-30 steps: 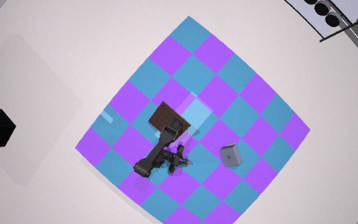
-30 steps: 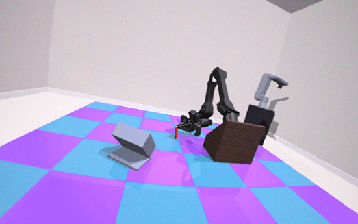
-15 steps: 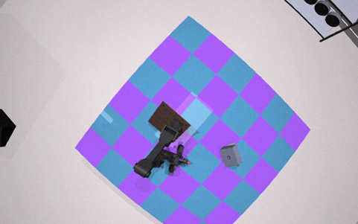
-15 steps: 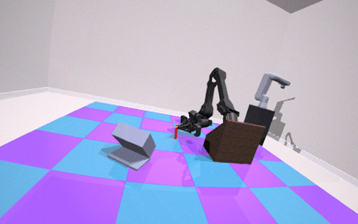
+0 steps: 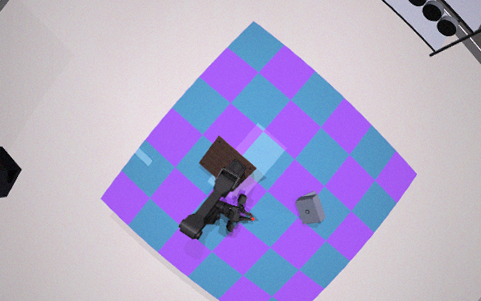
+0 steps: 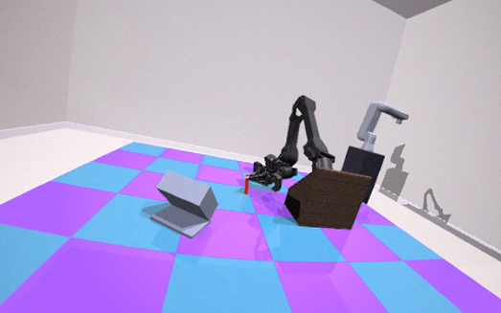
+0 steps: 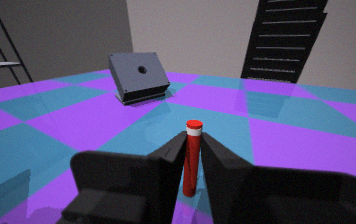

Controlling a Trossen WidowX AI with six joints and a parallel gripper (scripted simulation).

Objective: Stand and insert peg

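The red peg is 10 mm below my gripper tip. The rest, counted from my gripper tip: grey sloped panel 210 mm to the left, 200 mm ahead.
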